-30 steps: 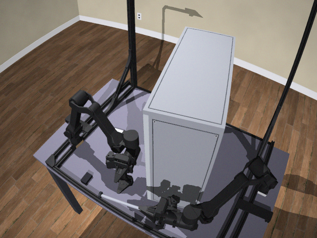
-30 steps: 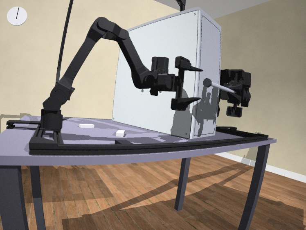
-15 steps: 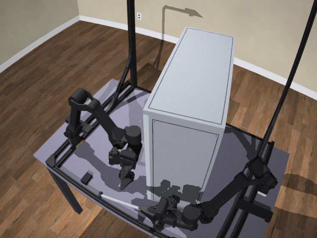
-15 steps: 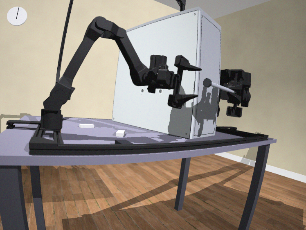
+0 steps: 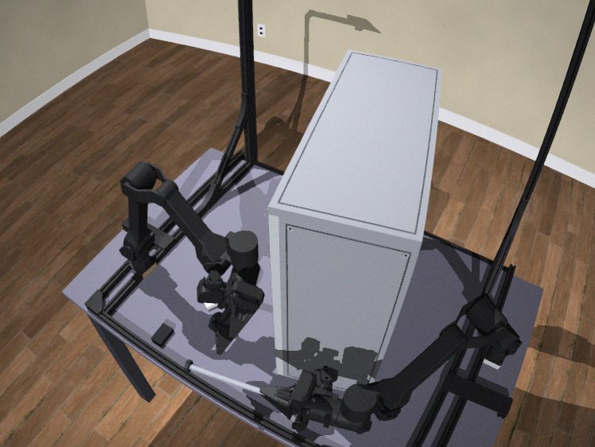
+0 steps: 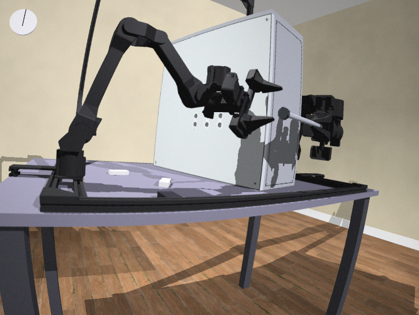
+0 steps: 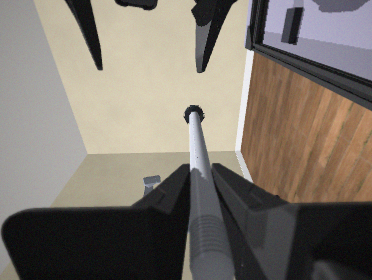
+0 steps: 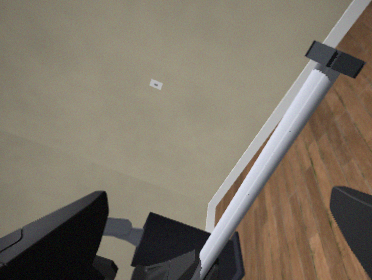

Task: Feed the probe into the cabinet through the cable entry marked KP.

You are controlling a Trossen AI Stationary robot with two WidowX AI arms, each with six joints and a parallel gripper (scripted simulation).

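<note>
Now: right hand 90 mm short of the probe, 50 mm to the right of it and 40 mm above it. The rest, counted from my right hand: black block (50 mm behind, 230 mm to the right, 230 mm below).
Right now my left hand is 8 cm to the left of the probe. Round my left hand: black block (14 cm behind, 36 cm to the right, 19 cm below).
</note>
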